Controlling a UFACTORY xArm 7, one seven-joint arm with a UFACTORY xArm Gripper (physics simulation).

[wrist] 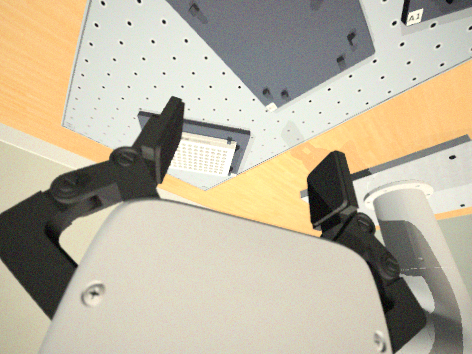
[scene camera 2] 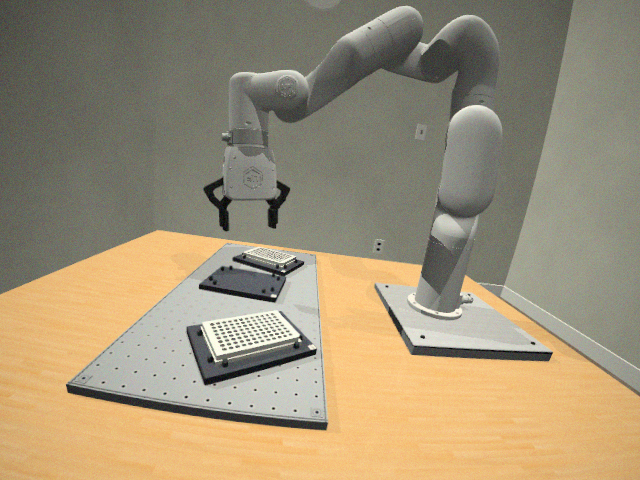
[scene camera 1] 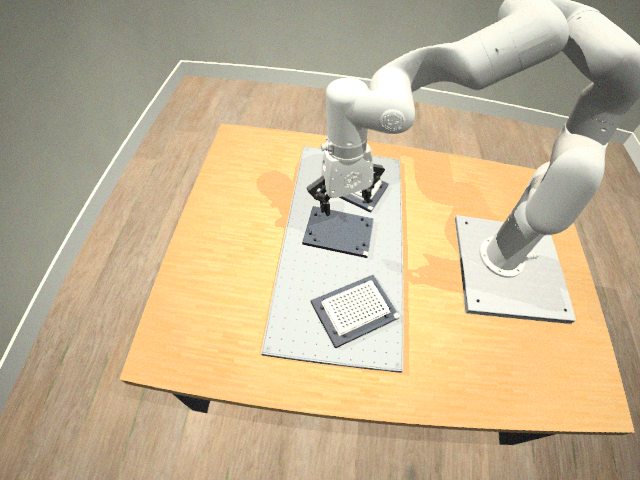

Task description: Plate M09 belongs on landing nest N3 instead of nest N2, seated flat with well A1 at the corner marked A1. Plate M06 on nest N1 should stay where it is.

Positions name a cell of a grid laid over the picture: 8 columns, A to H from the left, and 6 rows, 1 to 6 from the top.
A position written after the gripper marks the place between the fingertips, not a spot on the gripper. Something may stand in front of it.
gripper: wrist E3; scene camera 2 D3; scene camera 1 E3
